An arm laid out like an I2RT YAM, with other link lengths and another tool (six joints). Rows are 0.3 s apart.
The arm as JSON. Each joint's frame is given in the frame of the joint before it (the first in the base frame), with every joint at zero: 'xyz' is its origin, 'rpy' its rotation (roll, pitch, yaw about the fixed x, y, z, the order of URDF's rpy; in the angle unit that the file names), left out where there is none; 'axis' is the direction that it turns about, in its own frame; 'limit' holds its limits. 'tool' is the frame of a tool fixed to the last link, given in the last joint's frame.
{
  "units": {
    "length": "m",
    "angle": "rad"
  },
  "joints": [
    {
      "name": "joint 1",
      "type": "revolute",
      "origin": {
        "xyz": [
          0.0,
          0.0,
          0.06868
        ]
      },
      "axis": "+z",
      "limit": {
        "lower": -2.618,
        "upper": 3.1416
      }
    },
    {
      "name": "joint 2",
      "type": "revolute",
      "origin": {
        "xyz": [
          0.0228,
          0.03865,
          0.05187
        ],
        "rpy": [
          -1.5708,
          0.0,
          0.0
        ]
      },
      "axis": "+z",
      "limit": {
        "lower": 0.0,
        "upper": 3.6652
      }
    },
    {
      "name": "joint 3",
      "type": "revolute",
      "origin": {
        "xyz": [
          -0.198,
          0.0,
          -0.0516
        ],
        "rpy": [
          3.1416,
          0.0,
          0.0
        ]
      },
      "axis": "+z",
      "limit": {
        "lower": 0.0,
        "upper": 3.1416
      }
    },
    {
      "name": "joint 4",
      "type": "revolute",
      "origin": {
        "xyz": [
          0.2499,
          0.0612,
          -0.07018
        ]
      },
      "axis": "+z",
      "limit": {
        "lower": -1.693,
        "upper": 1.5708
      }
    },
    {
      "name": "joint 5",
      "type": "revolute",
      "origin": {
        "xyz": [
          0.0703,
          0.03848,
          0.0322
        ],
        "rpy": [
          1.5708,
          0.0,
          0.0
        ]
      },
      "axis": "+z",
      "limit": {
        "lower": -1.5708,
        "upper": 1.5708
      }
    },
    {
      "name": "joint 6",
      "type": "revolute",
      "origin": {
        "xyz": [
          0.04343,
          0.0,
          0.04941
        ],
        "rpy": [
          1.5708,
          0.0,
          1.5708
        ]
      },
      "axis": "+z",
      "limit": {
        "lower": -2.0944,
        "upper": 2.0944
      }
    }
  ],
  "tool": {
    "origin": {
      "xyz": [
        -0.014,
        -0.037,
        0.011
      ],
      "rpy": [
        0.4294,
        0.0,
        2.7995
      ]
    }
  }
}
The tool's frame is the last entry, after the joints.
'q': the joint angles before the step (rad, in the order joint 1, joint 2, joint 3, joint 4, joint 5, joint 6). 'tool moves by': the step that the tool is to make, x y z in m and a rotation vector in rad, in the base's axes. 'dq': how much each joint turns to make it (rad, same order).
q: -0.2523, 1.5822, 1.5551, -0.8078, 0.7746, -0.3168
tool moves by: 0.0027, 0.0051, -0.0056, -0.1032, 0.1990, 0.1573
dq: -0.0004, 0.0001, -0.0001, 0.0464, 0.0000, -0.3045
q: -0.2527, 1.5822, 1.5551, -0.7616, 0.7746, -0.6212
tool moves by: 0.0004, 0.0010, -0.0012, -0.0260, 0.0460, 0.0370
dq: -0.0001, -0.0001, -0.0002, 0.0131, -0.0005, -0.0730
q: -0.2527, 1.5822, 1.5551, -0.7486, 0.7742, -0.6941
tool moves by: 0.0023, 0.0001, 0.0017, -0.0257, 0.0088, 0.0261
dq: -0.0001, -0.0002, -0.0004, 0.0350, -0.0004, -0.0527
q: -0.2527, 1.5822, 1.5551, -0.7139, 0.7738, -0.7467
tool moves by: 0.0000, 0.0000, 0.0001, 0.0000, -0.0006, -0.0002
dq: 0.0000, -0.0001, 0.0001, 0.0001, 0.0001, 0.0004
